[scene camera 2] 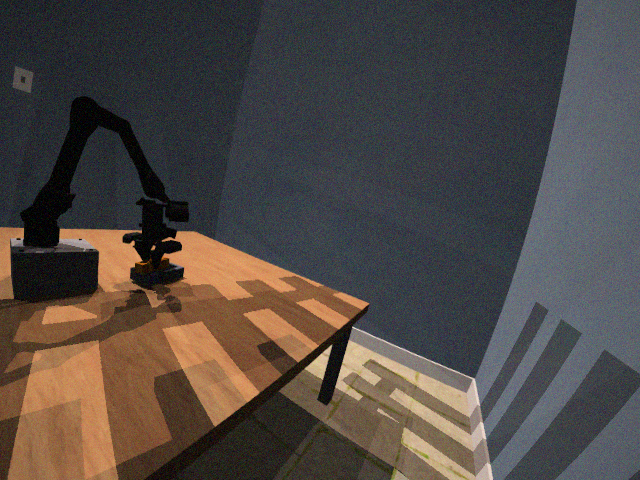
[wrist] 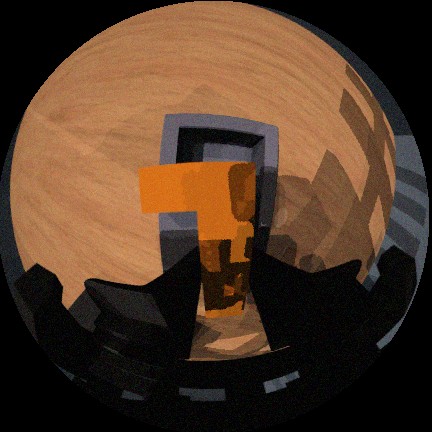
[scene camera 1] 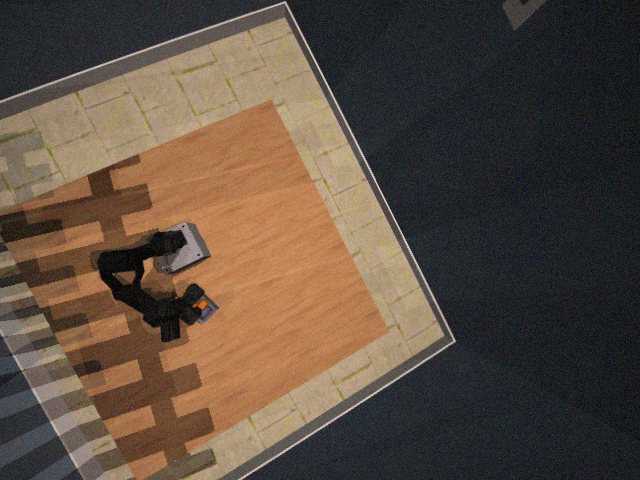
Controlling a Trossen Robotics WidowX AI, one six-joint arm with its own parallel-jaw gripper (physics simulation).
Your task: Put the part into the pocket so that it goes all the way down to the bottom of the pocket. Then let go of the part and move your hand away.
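Places are measured from the arm's base along level axes (x ahead, y left, z up), in centimetres.
Pixels of known places: gripper, between the fingertips: [scene camera 2: 151,267] [wrist: 221,249] [scene camera 1: 191,302]; arm's base, origin of its link: [scene camera 2: 40,243] [scene camera 1: 176,240].
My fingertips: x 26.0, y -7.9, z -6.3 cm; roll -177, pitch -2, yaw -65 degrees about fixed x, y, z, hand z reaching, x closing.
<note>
For each thing: its top centre in the pictures, then the offset to it from my fingertips. Level surfaces: height alone.
- orange L-shaped part, centre of its top: [wrist: 200,264] [scene camera 2: 149,259] [scene camera 1: 192,301] dx -0.2, dy +1.6, dz +2.5 cm
- grey block with the pocket, centre of its top: [wrist: 218,206] [scene camera 2: 158,267] [scene camera 1: 197,306] dx +2.8, dy +1.5, dz -0.5 cm
- wooden table, height of its surface: dz -4.1 cm
An orange L-shaped part [scene camera 1: 200,304] [scene camera 2: 144,266] [wrist: 215,190] is over the grey block with the pocket [scene camera 1: 213,307] [scene camera 2: 173,273] [wrist: 270,150]. In the wrist view its short arm crosses the block's left wall and sticks out past it. The far end of the pocket shows open and dark beyond the part. The part is at or a little above the rim; whether it touches is unclear. My gripper [scene camera 1: 194,303] [scene camera 2: 149,262] [wrist: 221,249] is shut on the part's long arm, above the block. The near end of the pocket is hidden by the part and fingers.
The arm's grey base box [scene camera 1: 193,248] [scene camera 2: 54,271] stands on the wooden table [scene camera 1: 268,232] [scene camera 2: 217,258] near the block. The table's edge and a leg [scene camera 2: 334,369] show in scene camera 2. Patchy shadows fall across the table.
</note>
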